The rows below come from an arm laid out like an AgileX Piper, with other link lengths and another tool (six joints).
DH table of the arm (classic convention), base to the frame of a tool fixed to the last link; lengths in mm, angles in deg. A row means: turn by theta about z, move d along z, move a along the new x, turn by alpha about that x. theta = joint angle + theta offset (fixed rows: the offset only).
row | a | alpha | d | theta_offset
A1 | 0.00 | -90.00 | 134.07 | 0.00
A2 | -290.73 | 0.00 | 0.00 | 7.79
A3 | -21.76 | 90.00 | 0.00 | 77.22
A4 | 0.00 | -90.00 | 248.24 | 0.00
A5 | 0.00 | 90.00 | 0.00 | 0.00
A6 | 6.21 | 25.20 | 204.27 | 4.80
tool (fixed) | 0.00 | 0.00 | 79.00 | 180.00
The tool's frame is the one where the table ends.
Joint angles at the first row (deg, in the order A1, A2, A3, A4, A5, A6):
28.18 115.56 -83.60 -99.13 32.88 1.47
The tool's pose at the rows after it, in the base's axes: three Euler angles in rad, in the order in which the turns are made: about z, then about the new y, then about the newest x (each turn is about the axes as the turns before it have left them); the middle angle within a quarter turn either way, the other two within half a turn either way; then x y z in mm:
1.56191, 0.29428, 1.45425, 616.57, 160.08, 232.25
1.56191, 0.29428, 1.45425, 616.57, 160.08, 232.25
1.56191, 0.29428, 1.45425, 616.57, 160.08, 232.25
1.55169, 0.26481, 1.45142, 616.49, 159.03, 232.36
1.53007, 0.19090, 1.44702, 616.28, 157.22, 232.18
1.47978, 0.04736, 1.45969, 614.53, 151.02, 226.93
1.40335, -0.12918, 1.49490, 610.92, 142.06, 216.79
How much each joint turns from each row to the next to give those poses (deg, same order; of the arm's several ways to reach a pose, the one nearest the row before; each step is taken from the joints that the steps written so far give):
0.00 0.00 -0.01 0.00 0.00 -1.47
0.00 0.00 0.00 0.00 0.00 0.00
0.00 0.00 0.00 0.00 0.00 0.00
0.00 0.00 0.01 0.00 0.00 1.78
0.00 0.00 -0.01 0.00 -0.18 4.40
0.00 0.00 0.01 1.96 -0.16 7.05
0.00 0.00 0.00 3.64 -0.05 7.93

